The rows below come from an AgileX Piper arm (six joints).
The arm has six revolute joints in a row. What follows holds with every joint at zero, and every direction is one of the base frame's. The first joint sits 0.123 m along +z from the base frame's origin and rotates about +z. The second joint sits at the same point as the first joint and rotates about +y. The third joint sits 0.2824 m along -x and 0.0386 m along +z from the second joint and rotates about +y. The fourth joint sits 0.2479 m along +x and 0.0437 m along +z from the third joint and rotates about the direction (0.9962, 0, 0.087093). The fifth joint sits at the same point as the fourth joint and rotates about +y. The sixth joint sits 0.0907 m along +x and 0.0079 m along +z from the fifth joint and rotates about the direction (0.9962, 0, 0.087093). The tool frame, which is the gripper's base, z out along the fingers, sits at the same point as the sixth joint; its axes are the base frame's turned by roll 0, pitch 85 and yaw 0 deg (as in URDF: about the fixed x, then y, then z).
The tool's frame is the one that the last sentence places.
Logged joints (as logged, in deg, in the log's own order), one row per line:
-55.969 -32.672 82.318 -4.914 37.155 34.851
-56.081 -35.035 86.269 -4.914 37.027 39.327
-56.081 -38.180 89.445 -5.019 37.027 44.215
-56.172 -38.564 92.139 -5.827 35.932 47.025
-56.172 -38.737 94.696 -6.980 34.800 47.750
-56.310 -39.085 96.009 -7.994 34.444 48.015
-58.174 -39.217 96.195 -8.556 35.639 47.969
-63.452 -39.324 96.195 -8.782 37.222 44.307
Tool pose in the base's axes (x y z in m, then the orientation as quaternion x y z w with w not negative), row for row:
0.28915 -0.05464 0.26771 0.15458 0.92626 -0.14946 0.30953
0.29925 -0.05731 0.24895 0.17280 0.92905 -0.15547 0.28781
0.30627 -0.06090 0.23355 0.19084 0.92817 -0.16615 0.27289
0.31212 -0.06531 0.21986 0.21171 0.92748 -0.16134 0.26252
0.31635 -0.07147 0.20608 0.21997 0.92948 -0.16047 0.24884
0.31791 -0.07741 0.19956 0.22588 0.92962 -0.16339 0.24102
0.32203 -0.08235 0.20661 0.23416 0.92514 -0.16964 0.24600
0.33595 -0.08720 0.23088 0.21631 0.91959 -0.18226 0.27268
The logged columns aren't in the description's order. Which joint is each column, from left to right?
Columns, left to right: joint 3, joint 4, joint 2, joint 1, joint 5, joint 6.
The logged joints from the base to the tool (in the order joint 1, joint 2, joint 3, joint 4, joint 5, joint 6), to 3 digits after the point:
-4.914 82.318 -55.969 -32.672 37.155 34.851
-4.914 86.269 -56.081 -35.035 37.027 39.327
-5.019 89.445 -56.081 -38.180 37.027 44.215
-5.827 92.139 -56.172 -38.564 35.932 47.025
-6.980 94.696 -56.172 -38.737 34.800 47.750
-7.994 96.009 -56.310 -39.085 34.444 48.015
-8.556 96.195 -58.174 -39.217 35.639 47.969
-8.782 96.195 -63.452 -39.324 37.222 44.307

